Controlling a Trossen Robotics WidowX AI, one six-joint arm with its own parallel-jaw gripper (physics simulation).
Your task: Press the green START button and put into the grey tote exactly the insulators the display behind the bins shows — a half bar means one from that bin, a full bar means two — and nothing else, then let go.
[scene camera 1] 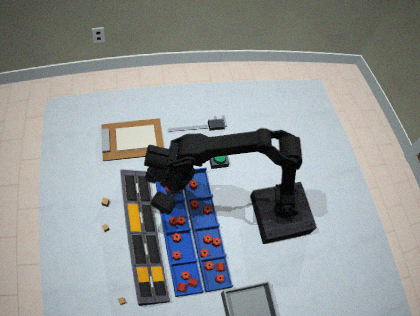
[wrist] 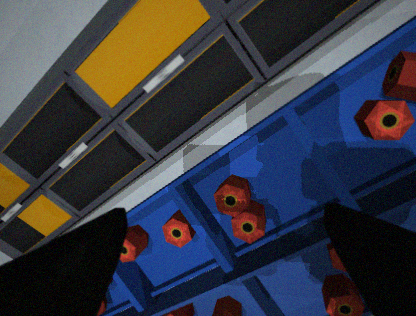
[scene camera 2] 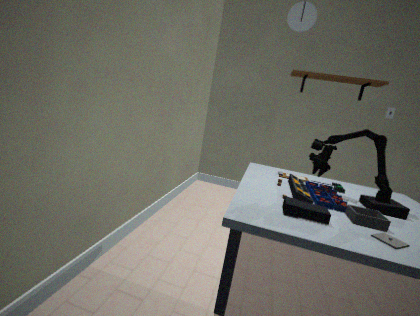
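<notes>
My gripper (scene camera 1: 159,189) (scene camera 2: 318,172) (wrist: 226,215) is open and empty, high above the blue bins near the display. The display (scene camera 1: 139,248) has a full yellow bar in its left column, second row from the top in scene camera 1, and half bars in both columns at the bottom; its other cells are dark. Red insulators stand or lie in the blue bins; a touching pair (scene camera 1: 177,220) is in the left column's second bin. The green button (scene camera 1: 220,159) (scene camera 2: 338,187) is beyond the bins. The grey tote (scene camera 1: 224,301) is cut off; its visible floor shows no insulator.
A clipboard (scene camera 1: 135,137) and a caliper (scene camera 1: 216,124) lie beyond the display and bins. Small tan blocks (scene camera 1: 105,202) (scene camera 1: 105,228) (scene camera 1: 121,301) lie left of the display. A long black box (scene camera 2: 306,210) and a flat pad (scene camera 2: 390,240) are near the table's front edge.
</notes>
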